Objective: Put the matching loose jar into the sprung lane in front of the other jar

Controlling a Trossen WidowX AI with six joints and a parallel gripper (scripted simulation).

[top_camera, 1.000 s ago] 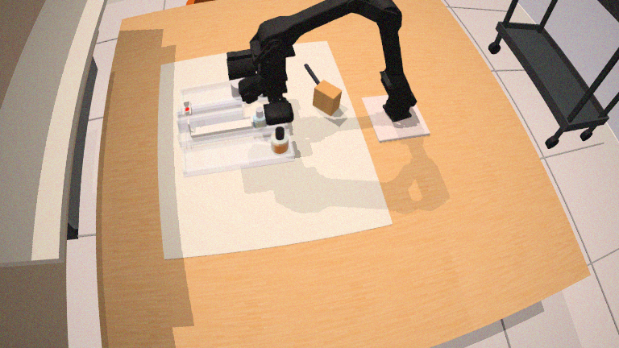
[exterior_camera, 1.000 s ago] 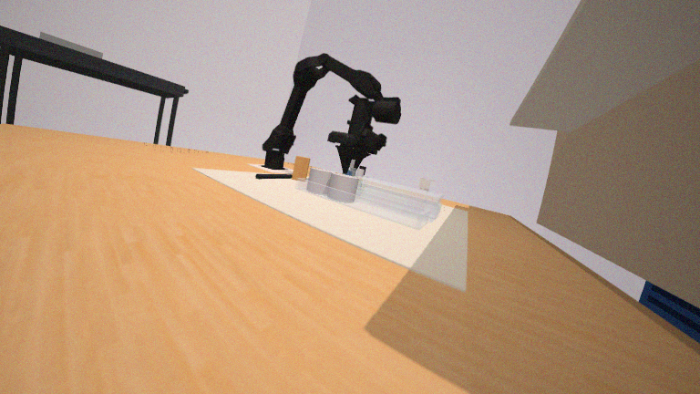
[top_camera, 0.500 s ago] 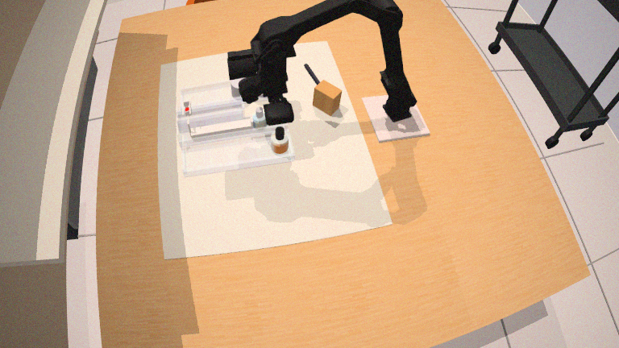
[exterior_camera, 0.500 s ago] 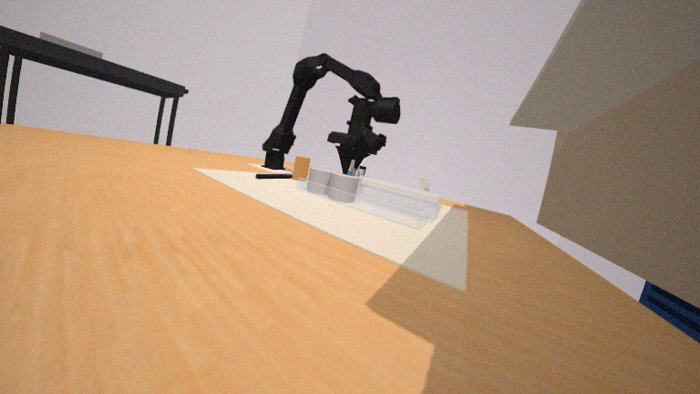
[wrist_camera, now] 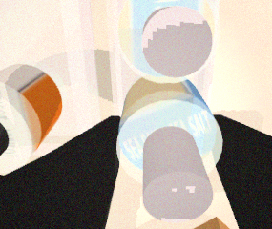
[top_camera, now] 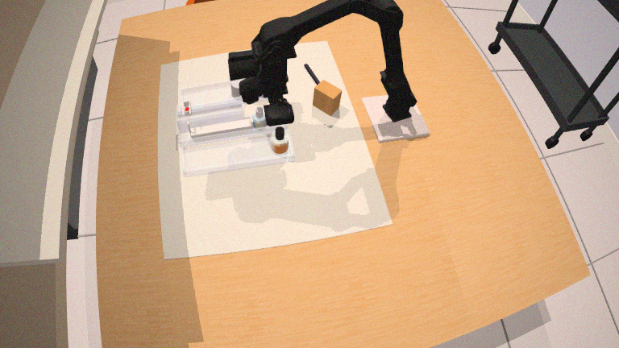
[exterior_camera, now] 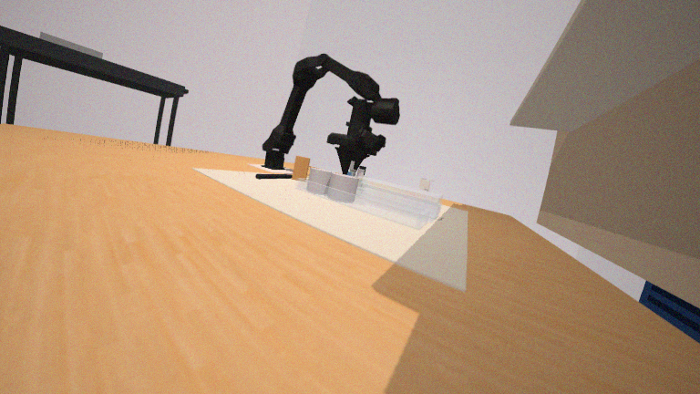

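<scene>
My gripper tip is 15 cm past the cardboard box, 1 cm to the left of it and 1 cm above it. From my gripper tip the other things lie so: red mark 21 cm ahead, 8 cm to the right, 2 cm above; then black stick 16 cm behind, 11 cm to the right, 4 cm below.
</scene>
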